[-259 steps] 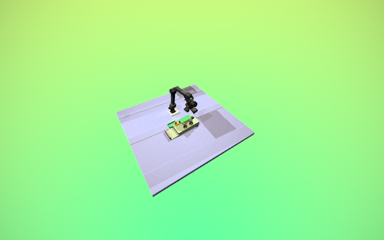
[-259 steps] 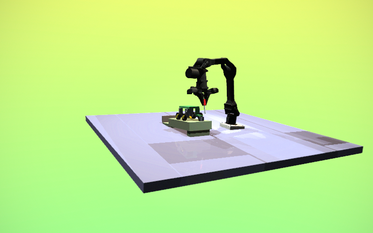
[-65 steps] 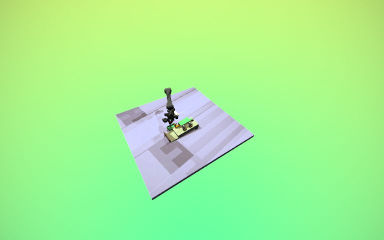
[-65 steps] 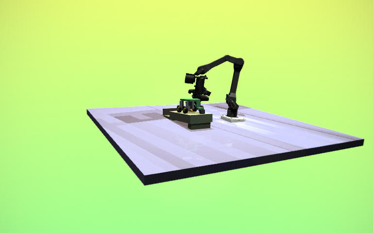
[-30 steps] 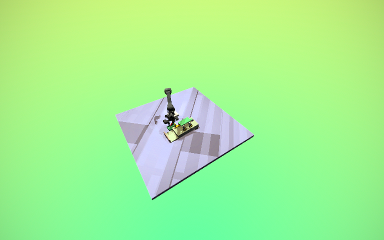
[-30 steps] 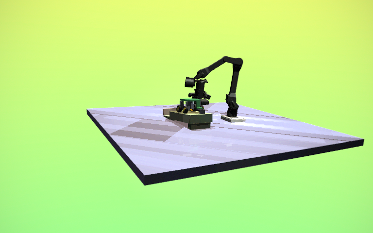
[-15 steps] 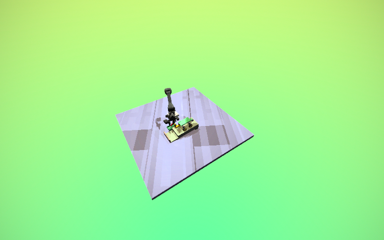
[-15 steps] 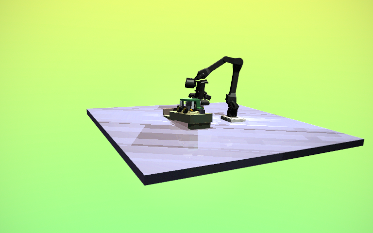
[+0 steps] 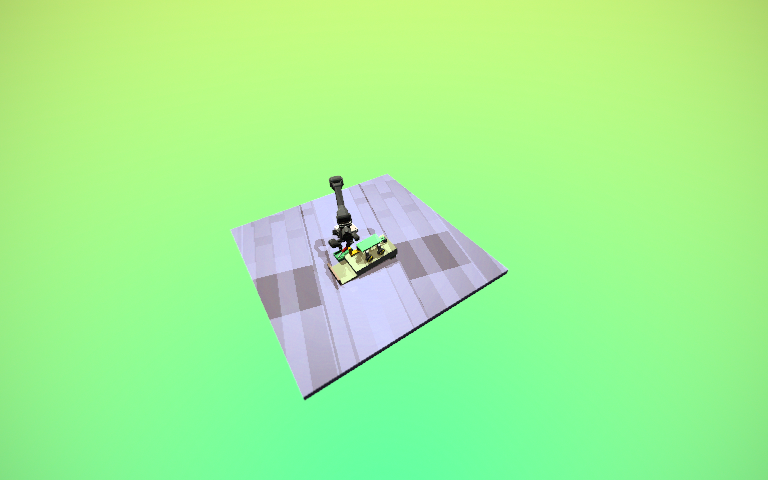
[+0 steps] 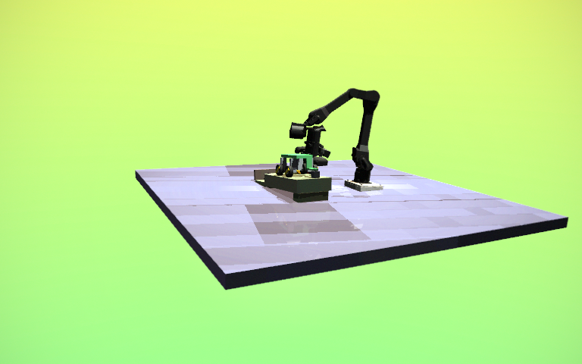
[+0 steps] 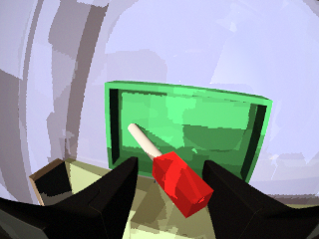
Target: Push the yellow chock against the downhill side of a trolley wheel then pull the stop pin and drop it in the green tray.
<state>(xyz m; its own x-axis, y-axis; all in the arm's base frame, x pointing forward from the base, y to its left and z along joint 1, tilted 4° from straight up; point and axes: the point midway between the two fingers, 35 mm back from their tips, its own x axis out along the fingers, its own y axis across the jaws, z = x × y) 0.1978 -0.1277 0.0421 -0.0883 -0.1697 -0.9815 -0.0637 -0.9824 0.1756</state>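
My gripper tip is now 1 cm to the left of the red-headed stop pin and 1 cm above it. From my gripper tip the other things lie so: olive ramp (14 cm ahead, 11 cm to the left); then green tray (5 cm below, 1 cm to the left, 1 cm behind); then yellow chock (8 cm ahead, 4 cm above, 3 cm to the left).
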